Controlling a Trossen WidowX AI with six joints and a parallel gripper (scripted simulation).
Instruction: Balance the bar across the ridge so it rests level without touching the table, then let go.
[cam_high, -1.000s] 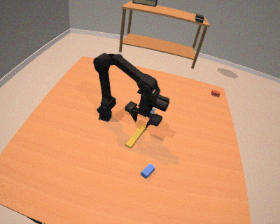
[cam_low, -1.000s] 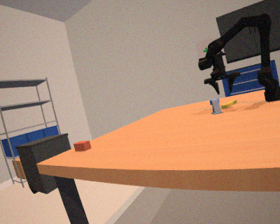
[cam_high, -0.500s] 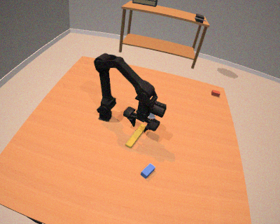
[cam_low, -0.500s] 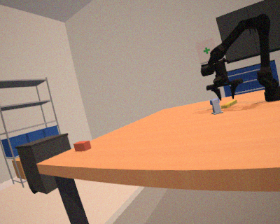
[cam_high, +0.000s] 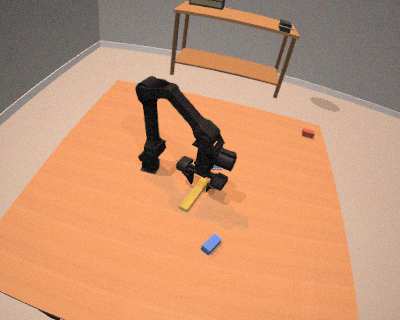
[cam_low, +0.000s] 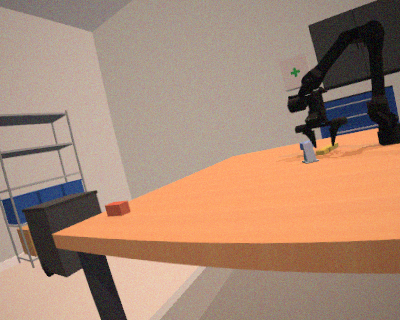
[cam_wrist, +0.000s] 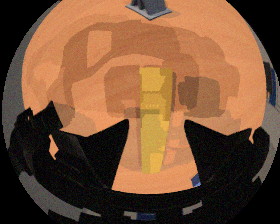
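Right now my gripper tip is 1 cm past the yellow bar, 3 cm to the left of it and 1 cm above it. The rest, counted from my gripper tip: small red block (52 cm ahead, 56 cm to the left); then blue block (9 cm ahead, 23 cm to the right).
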